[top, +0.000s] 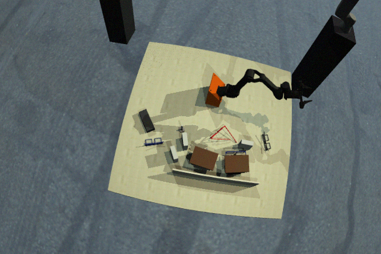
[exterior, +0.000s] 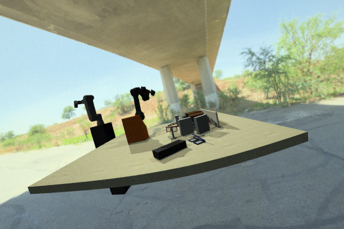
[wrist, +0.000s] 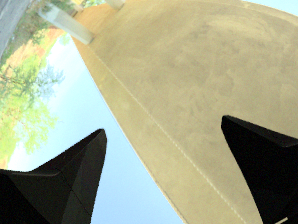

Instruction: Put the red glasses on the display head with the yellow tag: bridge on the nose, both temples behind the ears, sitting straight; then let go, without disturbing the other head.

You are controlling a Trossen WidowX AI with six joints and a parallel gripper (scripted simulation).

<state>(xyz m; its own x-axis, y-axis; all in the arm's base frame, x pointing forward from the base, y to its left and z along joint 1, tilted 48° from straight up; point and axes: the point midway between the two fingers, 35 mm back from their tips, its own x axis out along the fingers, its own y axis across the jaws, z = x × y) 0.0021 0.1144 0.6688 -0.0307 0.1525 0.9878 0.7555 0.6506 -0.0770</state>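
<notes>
The grey peg stand is 790 mm to the right of my gripper tip, 480 mm below it and 310 mm ahead of it. Also, from my gripper tip: display head: 450 mm below, 450 mm ahead, 370 mm to the right; then low white wall: 600 mm ahead, 470 mm to the right, 450 mm below; then black box: 1050 mm to the right, 480 mm below, 330 mm ahead.
</notes>
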